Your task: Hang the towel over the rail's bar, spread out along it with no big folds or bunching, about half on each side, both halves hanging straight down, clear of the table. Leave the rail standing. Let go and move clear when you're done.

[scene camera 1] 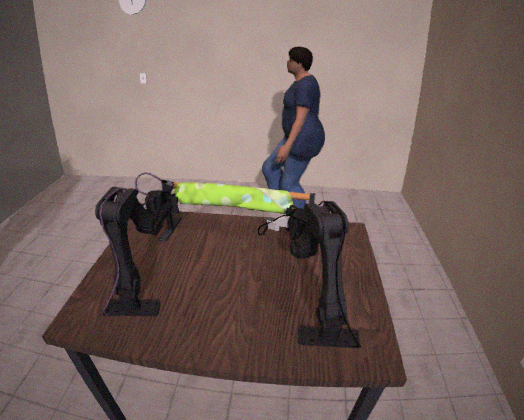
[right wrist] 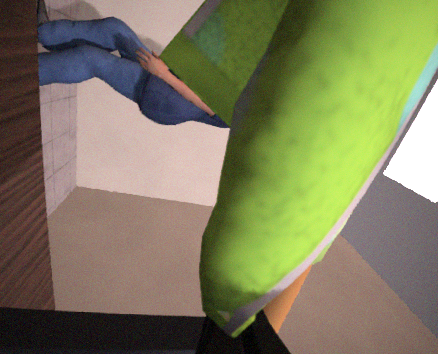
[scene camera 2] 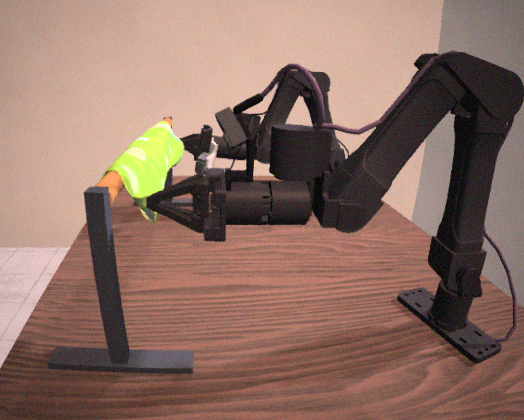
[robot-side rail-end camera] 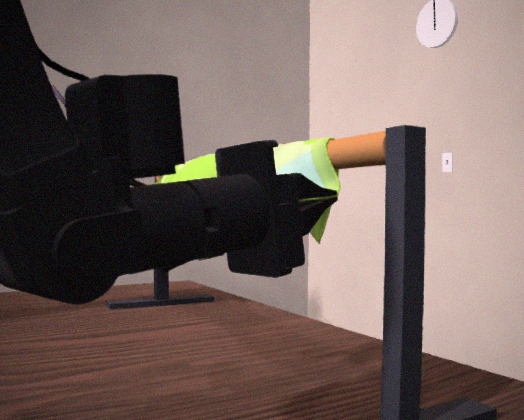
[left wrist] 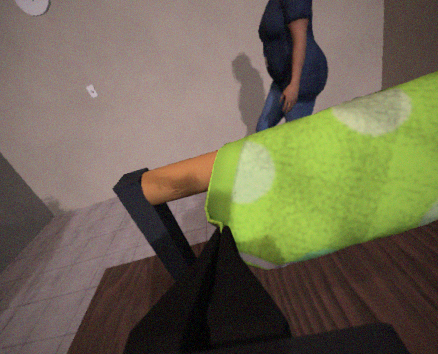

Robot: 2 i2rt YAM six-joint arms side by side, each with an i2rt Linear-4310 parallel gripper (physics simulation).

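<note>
The light-green spotted towel [scene camera 1: 225,195] [scene camera 2: 152,155] [robot-side rail-end camera: 306,161] [left wrist: 320,185] [right wrist: 300,150] lies spread along the rail's orange bar [scene camera 1: 301,196] [scene camera 2: 113,183] [robot-side rail-end camera: 360,150] [left wrist: 180,177] [right wrist: 289,299], with bare bar at both ends. Its robot-side edge is drawn down a little below the bar. A darker underside part shows beyond in the right wrist view; the far half's full length is hidden. My left gripper [scene camera 2: 151,202] [left wrist: 225,233] is shut on one robot-side corner. My right gripper [robot-side rail-end camera: 336,196] [right wrist: 228,272] is shut on the other. The rail stands upright, and the towel is above the table.
The rail's dark posts [scene camera 2: 107,280] [robot-side rail-end camera: 404,260] stand on flat feet on the brown wooden table [scene camera 1: 225,300] [scene camera 2: 300,320]. A person [scene camera 1: 302,120] [left wrist: 295,60] is beyond the table. A clock [scene camera 1: 132,4] [robot-side rail-end camera: 436,22] is on the wall.
</note>
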